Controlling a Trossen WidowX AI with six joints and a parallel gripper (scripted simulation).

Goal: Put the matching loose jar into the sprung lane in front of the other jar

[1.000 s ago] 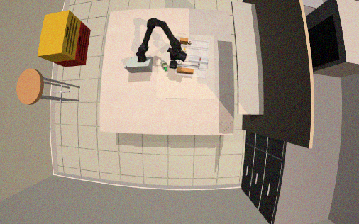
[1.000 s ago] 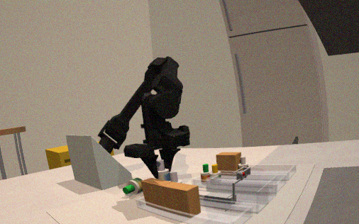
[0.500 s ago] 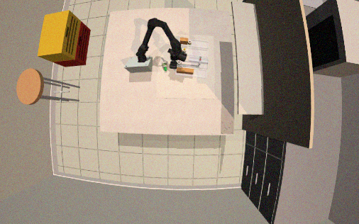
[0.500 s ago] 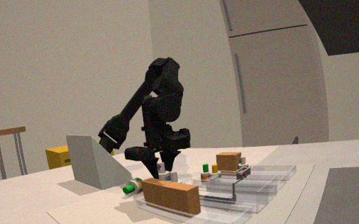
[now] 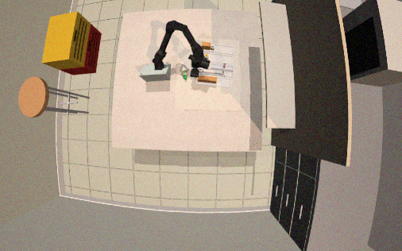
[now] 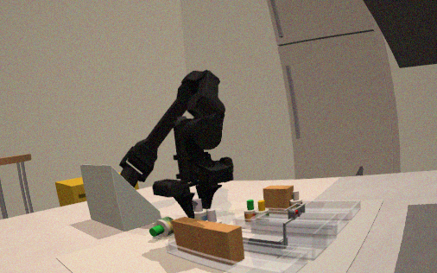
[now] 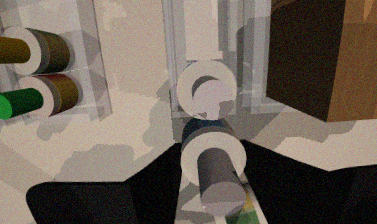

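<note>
Right now my gripper tip is 19 cm short of the clear lane rack, 3 cm to the right of it and 3 cm above it. Also, from my gripper tip: red mark: 22 cm ahead, 4 cm to the left, 2 cm above.
</note>
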